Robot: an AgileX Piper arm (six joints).
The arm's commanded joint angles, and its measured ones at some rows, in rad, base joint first. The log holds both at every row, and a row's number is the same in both.
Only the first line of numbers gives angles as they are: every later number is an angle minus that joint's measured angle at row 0.
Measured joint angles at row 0: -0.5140, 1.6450, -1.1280, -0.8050, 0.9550, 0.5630
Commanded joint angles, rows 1 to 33: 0.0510, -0.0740, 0.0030, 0.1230, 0.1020, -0.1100; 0.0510, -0.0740, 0.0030, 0.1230, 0.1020, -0.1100; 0.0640, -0.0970, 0.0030, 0.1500, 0.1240, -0.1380; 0.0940, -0.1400, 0.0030, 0.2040, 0.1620, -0.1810; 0.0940, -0.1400, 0.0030, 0.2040, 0.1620, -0.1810; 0.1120, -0.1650, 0.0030, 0.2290, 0.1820, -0.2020; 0.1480, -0.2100, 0.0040, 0.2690, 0.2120, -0.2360; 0.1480, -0.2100, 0.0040, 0.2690, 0.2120, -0.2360; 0.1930, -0.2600, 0.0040, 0.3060, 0.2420, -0.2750; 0.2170, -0.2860, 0.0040, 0.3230, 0.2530, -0.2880; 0.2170, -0.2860, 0.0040, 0.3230, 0.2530, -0.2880; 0.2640, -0.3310, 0.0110, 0.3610, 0.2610, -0.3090; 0.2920, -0.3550, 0.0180, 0.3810, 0.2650, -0.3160; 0.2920, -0.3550, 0.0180, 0.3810, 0.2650, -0.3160; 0.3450, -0.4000, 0.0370, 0.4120, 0.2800, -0.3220; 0.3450, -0.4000, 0.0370, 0.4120, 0.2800, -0.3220; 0.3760, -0.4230, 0.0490, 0.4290, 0.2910, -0.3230; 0.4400, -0.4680, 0.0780, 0.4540, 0.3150, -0.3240; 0.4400, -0.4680, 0.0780, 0.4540, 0.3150, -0.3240; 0.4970, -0.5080, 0.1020, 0.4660, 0.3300, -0.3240; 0.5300, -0.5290, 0.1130, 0.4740, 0.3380, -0.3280; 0.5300, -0.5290, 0.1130, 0.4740, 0.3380, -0.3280; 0.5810, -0.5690, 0.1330, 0.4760, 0.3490, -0.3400; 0.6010, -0.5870, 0.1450, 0.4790, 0.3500, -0.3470; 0.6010, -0.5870, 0.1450, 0.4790, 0.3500, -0.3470; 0.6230, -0.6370, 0.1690, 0.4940, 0.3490, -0.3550; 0.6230, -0.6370, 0.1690, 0.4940, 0.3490, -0.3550; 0.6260, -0.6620, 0.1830, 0.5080, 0.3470, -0.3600; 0.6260, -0.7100, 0.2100, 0.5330, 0.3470, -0.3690; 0.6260, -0.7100, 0.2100, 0.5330, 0.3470, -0.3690; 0.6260, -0.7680, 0.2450, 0.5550, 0.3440, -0.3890; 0.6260, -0.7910, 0.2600, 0.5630, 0.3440, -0.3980; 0.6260, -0.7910, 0.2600, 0.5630, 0.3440, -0.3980
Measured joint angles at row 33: 0.6230, -0.7310, 0.2200, 0.5380, 0.2610, -0.3670
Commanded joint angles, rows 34 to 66: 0.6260, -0.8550, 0.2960, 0.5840, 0.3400, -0.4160; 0.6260, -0.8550, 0.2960, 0.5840, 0.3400, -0.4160; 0.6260, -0.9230, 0.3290, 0.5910, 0.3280, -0.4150; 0.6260, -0.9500, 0.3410, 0.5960, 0.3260, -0.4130; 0.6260, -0.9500, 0.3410, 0.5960, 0.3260, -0.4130; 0.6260, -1.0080, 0.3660, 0.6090, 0.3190, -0.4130; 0.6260, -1.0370, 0.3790, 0.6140, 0.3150, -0.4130; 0.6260, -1.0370, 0.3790, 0.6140, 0.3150, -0.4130; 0.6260, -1.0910, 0.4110, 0.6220, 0.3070, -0.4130; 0.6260, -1.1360, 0.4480, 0.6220, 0.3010, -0.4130; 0.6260, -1.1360, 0.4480, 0.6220, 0.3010, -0.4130; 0.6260, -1.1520, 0.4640, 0.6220, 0.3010, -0.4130; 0.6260, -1.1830, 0.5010, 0.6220, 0.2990, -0.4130; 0.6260, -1.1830, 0.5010, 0.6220, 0.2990, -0.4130; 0.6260, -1.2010, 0.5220, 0.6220, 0.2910, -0.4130; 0.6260, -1.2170, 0.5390, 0.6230, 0.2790, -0.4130; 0.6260, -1.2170, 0.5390, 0.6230, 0.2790, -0.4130; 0.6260, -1.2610, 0.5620, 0.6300, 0.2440, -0.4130; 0.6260, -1.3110, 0.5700, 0.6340, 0.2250, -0.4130; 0.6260, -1.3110, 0.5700, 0.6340, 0.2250, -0.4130; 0.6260, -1.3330, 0.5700, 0.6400, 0.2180, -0.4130; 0.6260, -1.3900, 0.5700, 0.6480, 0.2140, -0.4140; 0.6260, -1.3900, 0.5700, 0.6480, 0.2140, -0.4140; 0.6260, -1.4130, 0.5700, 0.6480, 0.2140, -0.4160; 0.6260, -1.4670, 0.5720, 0.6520, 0.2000, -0.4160; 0.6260, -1.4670, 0.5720, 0.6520, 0.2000, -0.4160; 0.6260, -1.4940, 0.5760, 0.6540, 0.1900, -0.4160; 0.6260, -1.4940, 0.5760, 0.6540, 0.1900, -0.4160; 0.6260, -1.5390, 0.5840, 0.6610, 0.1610, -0.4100; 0.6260, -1.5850, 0.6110, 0.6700, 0.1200, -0.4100; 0.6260, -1.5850, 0.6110, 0.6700, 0.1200, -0.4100; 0.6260, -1.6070, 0.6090, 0.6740, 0.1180, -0.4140; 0.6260, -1.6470, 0.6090, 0.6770, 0.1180, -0.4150
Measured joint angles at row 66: 0.6260, -1.5970, 0.6040, 0.6670, 0.1470, -0.4070
